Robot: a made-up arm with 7 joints.
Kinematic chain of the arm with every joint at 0, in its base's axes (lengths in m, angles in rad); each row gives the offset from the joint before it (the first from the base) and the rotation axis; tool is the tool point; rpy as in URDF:
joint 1: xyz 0 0 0.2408 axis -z
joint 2: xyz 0 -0.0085 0.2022 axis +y
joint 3: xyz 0 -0.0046 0.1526 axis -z
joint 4: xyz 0 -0.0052 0.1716 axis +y
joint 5: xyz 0 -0.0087 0.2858 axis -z
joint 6: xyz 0 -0.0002 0.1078 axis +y
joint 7: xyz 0 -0.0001 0.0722 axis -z
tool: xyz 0 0 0 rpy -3.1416 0 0
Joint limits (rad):
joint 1: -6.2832..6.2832
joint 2: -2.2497..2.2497
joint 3: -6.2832..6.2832
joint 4: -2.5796..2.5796
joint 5: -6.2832..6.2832
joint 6: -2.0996..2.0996
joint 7: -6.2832..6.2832
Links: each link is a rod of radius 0.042 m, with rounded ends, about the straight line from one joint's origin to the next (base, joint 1, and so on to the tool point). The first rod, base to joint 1, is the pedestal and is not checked.
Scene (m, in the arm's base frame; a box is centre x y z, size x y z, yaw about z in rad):
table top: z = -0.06
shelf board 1: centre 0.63 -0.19 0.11 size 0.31 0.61 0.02 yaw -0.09
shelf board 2: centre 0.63 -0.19 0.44 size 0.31 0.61 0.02 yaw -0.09
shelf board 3: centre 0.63 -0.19 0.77 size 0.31 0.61 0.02 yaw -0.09
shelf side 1: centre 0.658 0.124 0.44 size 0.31 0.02 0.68 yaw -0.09
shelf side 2: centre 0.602 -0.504 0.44 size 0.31 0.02 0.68 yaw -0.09
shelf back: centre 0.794 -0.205 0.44 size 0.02 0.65 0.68 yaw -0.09
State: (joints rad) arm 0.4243 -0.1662 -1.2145 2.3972 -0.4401 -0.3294 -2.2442
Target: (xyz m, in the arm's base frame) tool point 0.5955 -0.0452 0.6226
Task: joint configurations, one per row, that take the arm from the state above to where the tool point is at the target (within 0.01 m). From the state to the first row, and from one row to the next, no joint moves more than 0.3 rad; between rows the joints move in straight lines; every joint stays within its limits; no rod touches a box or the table.
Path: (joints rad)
1: 0.5859 -0.0235 -1.0964 2.1747 -0.4329 -0.2182 -2.1333
2: 0.7476 0.1192 -0.9783 1.9522 -0.4257 -0.1070 -2.0225
3: 0.6669 0.3625 -0.8933 1.6550 -0.4326 -0.2370 -2.1333
4: 0.5862 0.6059 -0.8083 1.3579 -0.4394 -0.3669 -2.2442

